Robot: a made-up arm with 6 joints.
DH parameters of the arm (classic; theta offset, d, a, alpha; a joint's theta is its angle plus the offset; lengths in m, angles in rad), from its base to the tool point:
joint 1: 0 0.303 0 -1.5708
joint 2: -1.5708 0 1.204 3.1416
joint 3: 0 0 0 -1.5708
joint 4: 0 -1.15 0 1.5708
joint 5: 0 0.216 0 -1.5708
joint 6: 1.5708 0 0 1.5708
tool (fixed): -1.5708 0 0 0
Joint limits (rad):
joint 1: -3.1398..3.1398
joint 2: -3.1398..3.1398
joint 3: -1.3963..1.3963
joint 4: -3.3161..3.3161
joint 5: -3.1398..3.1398
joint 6: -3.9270..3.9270
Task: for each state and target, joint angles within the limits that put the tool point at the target. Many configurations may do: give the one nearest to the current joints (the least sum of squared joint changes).
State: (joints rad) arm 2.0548 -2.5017 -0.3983 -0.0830 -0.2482 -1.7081
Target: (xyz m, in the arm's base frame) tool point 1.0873 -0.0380 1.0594
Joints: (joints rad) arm 2.9073 -1.9019 -0.3809 -0.0694 -0.2482 -1.7081
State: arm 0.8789 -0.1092 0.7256 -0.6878 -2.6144 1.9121
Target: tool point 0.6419 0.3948 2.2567
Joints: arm 0.7778 -0.1173 0.7127 -0.6711 -2.6144 1.9121
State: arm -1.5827 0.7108 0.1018 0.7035 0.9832 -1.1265
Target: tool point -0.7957 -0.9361 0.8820
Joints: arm -2.1263 0.1913 -0.4579 0.5656 0.9832 -1.1265
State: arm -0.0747 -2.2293 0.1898 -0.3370 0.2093 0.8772
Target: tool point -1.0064 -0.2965 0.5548
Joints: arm 0.1002 -2.3934 -0.5561 -0.4517 0.2093 0.8772
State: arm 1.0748 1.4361 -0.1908 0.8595 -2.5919 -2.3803
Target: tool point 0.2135 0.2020 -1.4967
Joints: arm 1.1716 2.3126 0.0258 0.9917 -2.5919 -2.3803
